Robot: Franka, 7 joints.
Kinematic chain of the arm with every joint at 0, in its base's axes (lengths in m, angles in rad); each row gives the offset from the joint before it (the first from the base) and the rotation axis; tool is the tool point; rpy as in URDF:
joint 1: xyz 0 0 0.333 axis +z
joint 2: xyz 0 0 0 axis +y
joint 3: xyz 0 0 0.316 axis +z
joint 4: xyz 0.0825 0 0 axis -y
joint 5: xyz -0.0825 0 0.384 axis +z
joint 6: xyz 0 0 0 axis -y
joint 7: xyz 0.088 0 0 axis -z
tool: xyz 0 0 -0.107 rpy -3.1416 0 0
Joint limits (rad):
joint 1: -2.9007..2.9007
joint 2: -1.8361..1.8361
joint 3: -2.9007..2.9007
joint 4: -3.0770..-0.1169
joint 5: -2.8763..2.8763
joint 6: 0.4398..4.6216
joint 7: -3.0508..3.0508
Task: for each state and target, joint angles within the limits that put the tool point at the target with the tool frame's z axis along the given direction. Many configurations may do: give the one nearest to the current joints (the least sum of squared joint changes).
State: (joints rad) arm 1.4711 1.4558 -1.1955 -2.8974 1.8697 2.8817 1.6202
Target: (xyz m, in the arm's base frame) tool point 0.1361 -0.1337 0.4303 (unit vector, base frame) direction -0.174 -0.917 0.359
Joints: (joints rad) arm 1.5123 1.5726 -1.5142 -3.0521 2.1368 3.5691 1.6202
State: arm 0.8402 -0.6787 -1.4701 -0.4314 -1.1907 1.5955 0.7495
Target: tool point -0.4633 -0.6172 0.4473 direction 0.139 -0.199 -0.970
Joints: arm 0.8133 -1.2675 -1.5987 -0.1205 -1.2684 1.3598 0.7495
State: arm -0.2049 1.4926 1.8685 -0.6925 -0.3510 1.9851 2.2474
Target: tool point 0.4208 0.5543 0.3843 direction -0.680 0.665 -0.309
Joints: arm -0.1097 1.5825 1.6952 -1.5810 -0.4832 2.1534 2.2474
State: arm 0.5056 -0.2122 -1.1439 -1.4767 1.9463 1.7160 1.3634
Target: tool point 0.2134 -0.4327 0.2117 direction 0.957 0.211 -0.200
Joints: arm -0.3056 0.5645 -1.0339 -2.3534 1.7798 1.3693 1.3634
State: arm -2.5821 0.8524 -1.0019 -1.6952 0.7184 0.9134 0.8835
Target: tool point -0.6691 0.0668 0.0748 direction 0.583 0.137 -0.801
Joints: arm -2.6524 1.3830 -0.9428 -1.1598 0.6939 1.5359 0.8835
